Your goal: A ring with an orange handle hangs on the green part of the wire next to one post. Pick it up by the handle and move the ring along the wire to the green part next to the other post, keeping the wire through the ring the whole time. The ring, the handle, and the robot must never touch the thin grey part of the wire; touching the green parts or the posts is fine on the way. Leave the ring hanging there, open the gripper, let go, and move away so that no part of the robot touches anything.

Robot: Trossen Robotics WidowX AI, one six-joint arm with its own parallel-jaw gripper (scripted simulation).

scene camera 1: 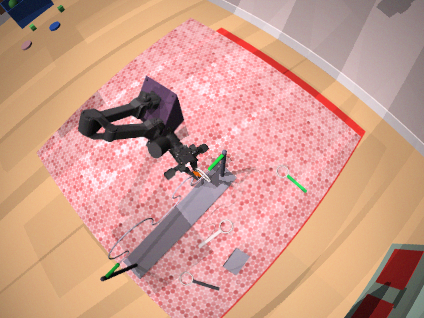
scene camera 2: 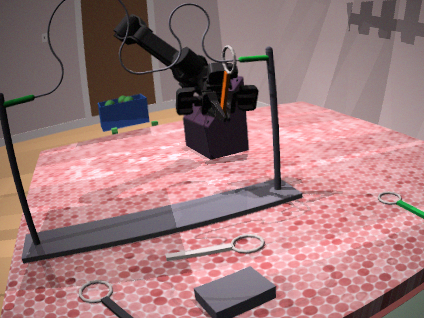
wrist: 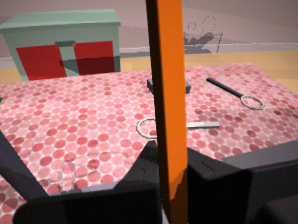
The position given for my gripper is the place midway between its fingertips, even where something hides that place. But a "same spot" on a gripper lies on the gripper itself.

my gripper: scene camera 1; scene camera 2 227, 120; wrist
same spot on my gripper: (wrist: 211, 184) = (scene camera 1: 190, 170)
